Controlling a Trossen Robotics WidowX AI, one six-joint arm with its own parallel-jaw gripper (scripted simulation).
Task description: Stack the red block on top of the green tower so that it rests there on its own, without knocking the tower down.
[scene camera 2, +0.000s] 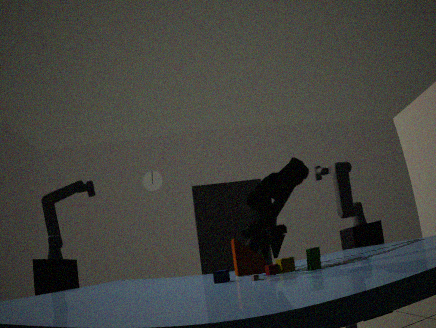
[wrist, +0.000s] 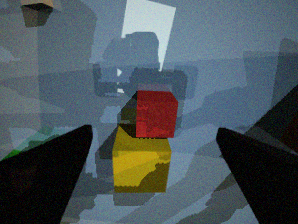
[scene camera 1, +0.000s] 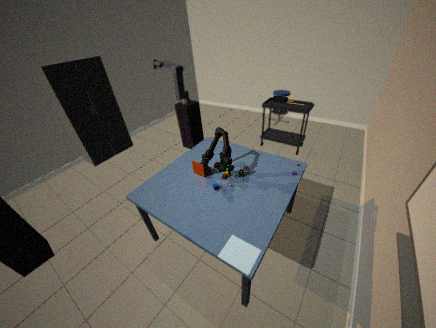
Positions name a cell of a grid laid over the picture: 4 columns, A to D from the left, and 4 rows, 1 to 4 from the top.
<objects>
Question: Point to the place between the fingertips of the gripper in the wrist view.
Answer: C3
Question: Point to a yellow block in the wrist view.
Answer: At B3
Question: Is the gripper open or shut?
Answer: Open.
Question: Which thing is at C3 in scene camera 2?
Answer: The gripper.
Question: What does the gripper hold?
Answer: Nothing.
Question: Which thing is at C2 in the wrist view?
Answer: A red block.
</objects>
